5 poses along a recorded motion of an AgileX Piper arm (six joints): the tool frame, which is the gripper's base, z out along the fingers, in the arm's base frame.
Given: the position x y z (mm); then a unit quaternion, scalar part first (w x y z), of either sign.
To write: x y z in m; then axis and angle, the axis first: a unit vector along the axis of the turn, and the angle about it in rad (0 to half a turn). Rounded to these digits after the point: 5 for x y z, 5 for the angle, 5 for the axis.
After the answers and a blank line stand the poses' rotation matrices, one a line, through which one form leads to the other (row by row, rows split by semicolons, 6 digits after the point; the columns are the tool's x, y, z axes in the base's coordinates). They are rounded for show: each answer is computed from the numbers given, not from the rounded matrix.
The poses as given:
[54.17 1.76 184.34 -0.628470 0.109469 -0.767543 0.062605]
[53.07 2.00 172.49 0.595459 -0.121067 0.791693 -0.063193]
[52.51 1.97 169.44 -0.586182 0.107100 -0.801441 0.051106]
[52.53 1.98 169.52 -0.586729 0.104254 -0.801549 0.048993]
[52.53 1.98 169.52 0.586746 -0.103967 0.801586 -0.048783]
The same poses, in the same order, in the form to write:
[0.05417 0.00176 0.18434 -0.14074 0.98677 -0.08049 1.78242]
[0.05307 0.00200 0.17249 -0.15070 0.98545 -0.07866 1.86592]
[0.05251 0.00197 0.16944 -0.13219 0.98921 -0.06308 1.88892]
[0.05253 0.00198 0.16952 -0.12874 0.98983 -0.06050 1.88757]
[0.05253 0.00198 0.16952 -0.12839 0.98989 -0.06024 1.88752]

-0.186084 -0.089354 0.978462; -0.246735 0.968194 0.041492; -0.951049 -0.233700 -0.202212
-0.261543 -0.116438 0.958143; -0.266954 0.962699 0.044122; -0.927540 -0.244240 -0.282870
-0.289840 -0.111754 0.950528; -0.231584 0.971836 0.043643; -0.928634 -0.207477 -0.307557
-0.289761 -0.109638 0.950799; -0.224620 0.973462 0.043797; -0.930368 -0.200878 -0.306698
-0.289840 -0.109431 0.950798; -0.223923 0.973622 0.043797; -0.930511 -0.200212 -0.306699

